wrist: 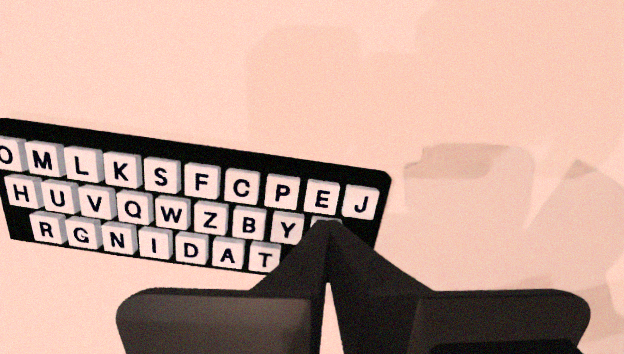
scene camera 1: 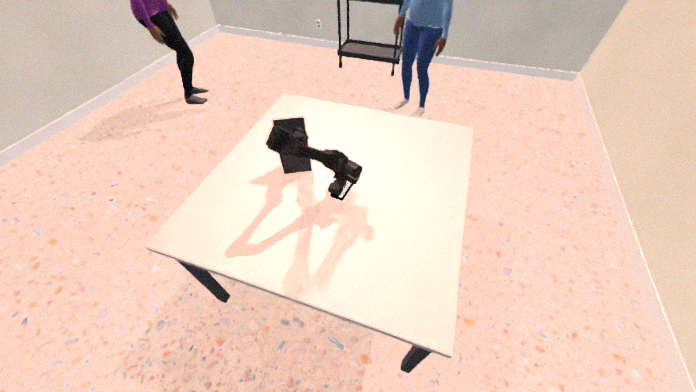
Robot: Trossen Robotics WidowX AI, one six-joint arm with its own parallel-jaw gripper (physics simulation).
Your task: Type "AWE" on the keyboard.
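Note:
The black keyboard with white letter keys lies on the table in the wrist view; a small part of the keyboard shows beside the arm's end in the scene view. The E key is in the top row, the W key in the middle row and the A key in the bottom row. My gripper is shut and empty. Its tips appear just below the E key, over a key right of Y whose letter is hidden. Their height above the keys is unclear. In the scene view the fingertips cannot be made out.
The arm reaches from its dark base plate over the white table. Two people and a black shelf rack stand beyond the table. Shadows lie around the keyboard.

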